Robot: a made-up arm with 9 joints.
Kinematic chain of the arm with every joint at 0, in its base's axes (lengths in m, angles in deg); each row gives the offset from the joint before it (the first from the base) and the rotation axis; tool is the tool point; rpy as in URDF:
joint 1: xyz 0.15 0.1 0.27 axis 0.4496 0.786 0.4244
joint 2: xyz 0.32 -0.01 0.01 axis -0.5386 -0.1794 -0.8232
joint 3: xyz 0.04 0 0.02 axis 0.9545 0.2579 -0.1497
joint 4: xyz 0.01 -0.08 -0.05 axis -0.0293 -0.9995 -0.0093
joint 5: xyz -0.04 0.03 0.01 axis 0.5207 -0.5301 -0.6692
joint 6: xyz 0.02 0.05 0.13 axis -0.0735 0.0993 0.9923
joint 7: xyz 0 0.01 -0.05 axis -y
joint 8: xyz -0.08 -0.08 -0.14 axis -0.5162 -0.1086 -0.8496
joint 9: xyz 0.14 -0.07 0 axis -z
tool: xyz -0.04 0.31 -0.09 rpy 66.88 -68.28 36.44
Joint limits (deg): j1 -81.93..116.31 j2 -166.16..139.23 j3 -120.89..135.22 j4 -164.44..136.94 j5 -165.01..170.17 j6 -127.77..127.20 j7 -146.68..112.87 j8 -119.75..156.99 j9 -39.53..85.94
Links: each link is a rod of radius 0.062 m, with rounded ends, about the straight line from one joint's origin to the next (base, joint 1, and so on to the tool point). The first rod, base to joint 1, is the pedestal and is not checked.
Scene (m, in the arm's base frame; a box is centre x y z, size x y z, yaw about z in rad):
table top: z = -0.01
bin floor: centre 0.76 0.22 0 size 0.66 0.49 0.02 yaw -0.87
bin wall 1: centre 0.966 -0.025 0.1 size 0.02 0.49 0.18 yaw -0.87
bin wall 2: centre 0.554 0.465 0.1 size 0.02 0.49 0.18 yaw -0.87
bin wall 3: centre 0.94 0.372 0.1 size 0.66 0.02 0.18 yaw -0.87
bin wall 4: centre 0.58 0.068 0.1 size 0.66 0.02 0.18 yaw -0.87
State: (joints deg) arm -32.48 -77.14 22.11 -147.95 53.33 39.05 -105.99 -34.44 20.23
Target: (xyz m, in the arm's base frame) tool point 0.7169 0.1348 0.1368
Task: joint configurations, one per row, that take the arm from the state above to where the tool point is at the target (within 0.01 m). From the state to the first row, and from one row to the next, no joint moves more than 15 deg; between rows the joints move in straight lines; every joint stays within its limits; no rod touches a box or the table.
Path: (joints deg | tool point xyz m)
1: -34.16 -67.34 14.97 -153.45 54.31 32.13 -114.26 -45.64 13.67 | 0.5344 0.4236 0.3599
2: -35.83 -57.54 7.83 -158.94 55.29 25.20 -122.54 -56.84 7.12 | 0.6304 0.3319 0.2075
3: -37.51 -47.73 0.69 -164.44 56.27 18.28 -130.81 -68.04 0.56 | 0.7169 0.1348 0.1368

